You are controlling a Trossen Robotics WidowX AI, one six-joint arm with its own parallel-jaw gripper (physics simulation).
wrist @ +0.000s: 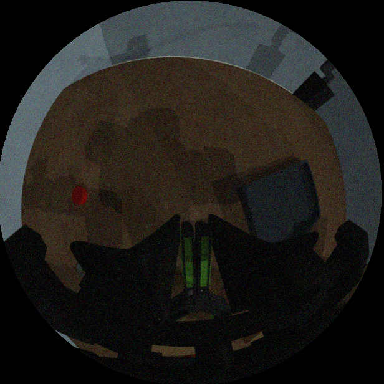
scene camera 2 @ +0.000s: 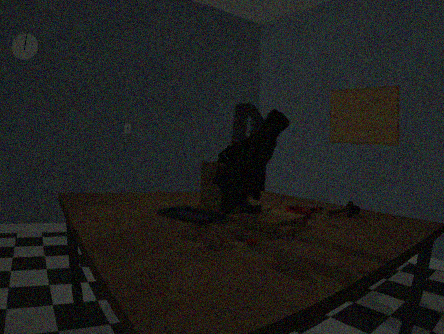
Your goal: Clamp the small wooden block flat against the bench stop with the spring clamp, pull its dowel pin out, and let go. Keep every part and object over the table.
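Places are measured from the arm's base along level axes (x ahead, y left, z up), in centimetres.
Pixels of known places: gripper, fingertip midpoint: [scene camera 2: 223,211]; arm's base, origin of the base link: [scene camera 2: 216,171].
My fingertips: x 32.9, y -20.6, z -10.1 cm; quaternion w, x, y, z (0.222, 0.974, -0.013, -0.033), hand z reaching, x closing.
Note:
Ahead of a thing's pixels: the offset from my fingertips to its top centre. "spot": to the spot under its first point. Level surfaces: height alone.
My gripper [scene camera 2: 243,208] [wrist: 193,219] is low over the table, near the blue tray in the scene view. It is shut on the spring clamp [wrist: 196,262], which shows as two dark arms with green strips between the fingers. Pale wooden pieces @[spot: dz -2.5, dx +5.5, dy +20.9 cm] [scene camera 2: 280,216] [wrist: 172,351] lie beside the gripper; in the wrist view they are mostly hidden behind it. In the dark picture I cannot tell the small wooden block from the bench stop, and the dowel pin cannot be made out.
A dark blue tray @[dz -3.8, dx -19.1, dy +0.1 cm] [scene camera 2: 185,215] [wrist: 280,202] lies on the table @[dz -5.7 cm] [scene camera 2: 165,280] beside the gripper. A small red round object @[dz -4.5, dx +16.8, dy -3.0 cm] [scene camera 2: 251,242] [wrist: 79,195] lies apart. A brown box [scene camera 2: 209,185] stands behind the tray. A red object @[dz -3.2, dx -2.8, dy +41.9 cm] [scene camera 2: 299,209] and a dark object @[dz +0.0, dx +11.9, dy +62.3 cm] [scene camera 2: 352,208] lie at the right.

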